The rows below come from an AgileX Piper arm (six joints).
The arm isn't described. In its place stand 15 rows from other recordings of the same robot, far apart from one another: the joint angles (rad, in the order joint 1, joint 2, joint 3, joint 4, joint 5, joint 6), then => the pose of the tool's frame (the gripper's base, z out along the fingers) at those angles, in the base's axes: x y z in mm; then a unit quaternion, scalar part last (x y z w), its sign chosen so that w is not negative.
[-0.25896 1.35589 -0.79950 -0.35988 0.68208 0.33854] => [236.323, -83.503, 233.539, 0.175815, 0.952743, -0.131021, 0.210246]
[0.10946 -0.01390 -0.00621 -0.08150 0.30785 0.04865] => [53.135, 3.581, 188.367, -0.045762, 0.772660, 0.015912, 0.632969]
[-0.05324 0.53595 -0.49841 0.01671 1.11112 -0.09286] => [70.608, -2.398, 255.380, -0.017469, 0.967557, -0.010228, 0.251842]
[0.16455 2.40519 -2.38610 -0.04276 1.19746 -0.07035] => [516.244, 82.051, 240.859, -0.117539, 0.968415, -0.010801, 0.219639]
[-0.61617 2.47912 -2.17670 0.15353 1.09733 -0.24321] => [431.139, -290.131, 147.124, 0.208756, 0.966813, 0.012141, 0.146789]
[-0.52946 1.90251 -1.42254 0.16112 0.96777 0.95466] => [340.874, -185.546, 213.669, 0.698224, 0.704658, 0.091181, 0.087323]
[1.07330 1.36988 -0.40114 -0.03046 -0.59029 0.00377] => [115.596, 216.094, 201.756, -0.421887, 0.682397, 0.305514, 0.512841]
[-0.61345 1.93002 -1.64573 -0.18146 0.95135 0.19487] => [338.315, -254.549, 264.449, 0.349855, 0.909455, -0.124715, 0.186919]
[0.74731 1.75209 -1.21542 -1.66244 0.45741 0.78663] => [320.191, 242.126, 272.504, -0.507672, 0.647285, -0.225187, 0.522094]
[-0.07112 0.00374 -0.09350 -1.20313 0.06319 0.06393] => [49.963, -8.935, 242.410, -0.311526, 0.571208, -0.447439, 0.613573]
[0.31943 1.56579 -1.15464 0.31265 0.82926 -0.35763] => [297.188, 120.037, 266.520, -0.246340, 0.937766, 0.130178, 0.207278]
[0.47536 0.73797 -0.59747 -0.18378 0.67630 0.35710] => [126.131, 53.216, 290.461, -0.095520, 0.904930, 0.089711, 0.404883]
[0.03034 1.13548 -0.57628 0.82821 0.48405 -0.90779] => [206.933, 37.494, 238.795, -0.142193, 0.906164, 0.141462, 0.372338]
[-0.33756 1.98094 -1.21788 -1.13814 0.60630 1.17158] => [363.854, -177.603, 163.131, 0.283941, 0.877274, -0.286977, 0.259638]
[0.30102 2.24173 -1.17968 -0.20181 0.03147 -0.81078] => [395.068, 122.049, 48.145, -0.585641, 0.761104, -0.099944, 0.260302]
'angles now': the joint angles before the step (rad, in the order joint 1, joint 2, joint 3, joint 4, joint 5, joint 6). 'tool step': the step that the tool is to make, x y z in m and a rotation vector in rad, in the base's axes. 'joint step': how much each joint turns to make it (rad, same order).
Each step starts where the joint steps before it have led.
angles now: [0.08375 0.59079 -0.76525 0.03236 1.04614 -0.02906]
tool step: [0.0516 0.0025 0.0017 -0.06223 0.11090 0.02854]
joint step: [0.00033 0.23318 -0.08725 -0.02361 -0.02938 -0.04450]
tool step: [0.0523 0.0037 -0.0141 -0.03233 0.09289 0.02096]
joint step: [-0.00008 0.21881 -0.06263 -0.00892 -0.06079 -0.02661]
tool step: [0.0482 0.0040 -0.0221 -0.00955 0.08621 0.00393]
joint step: [-0.00030 0.20513 -0.06685 0.00020 -0.05157 -0.00493]
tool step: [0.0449 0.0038 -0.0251 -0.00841 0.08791 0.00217]
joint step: [0.00013 0.19824 -0.09138 -0.00007 -0.01855 -0.00224]
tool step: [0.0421 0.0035 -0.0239 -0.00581 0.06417 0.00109]
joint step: [-0.00013 0.18227 -0.11494 0.00006 -0.00290 -0.00132]
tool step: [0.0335 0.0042 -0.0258 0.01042 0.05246 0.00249]
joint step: [0.00011 0.15313 -0.10022 0.01917 -0.00143 -0.00997]
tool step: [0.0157 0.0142 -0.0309 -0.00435 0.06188 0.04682]
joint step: [0.03264 0.11041 -0.03756 0.00715 -0.01054 -0.01804]
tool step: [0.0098 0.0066 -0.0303 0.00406 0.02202 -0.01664]
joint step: [0.01388 0.08365 -0.00270 0.00173 -0.06020 0.02888]
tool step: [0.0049 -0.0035 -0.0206 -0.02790 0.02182 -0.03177]
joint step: [-0.00357 0.05446 -0.00102 -0.04135 -0.02850 0.05182]
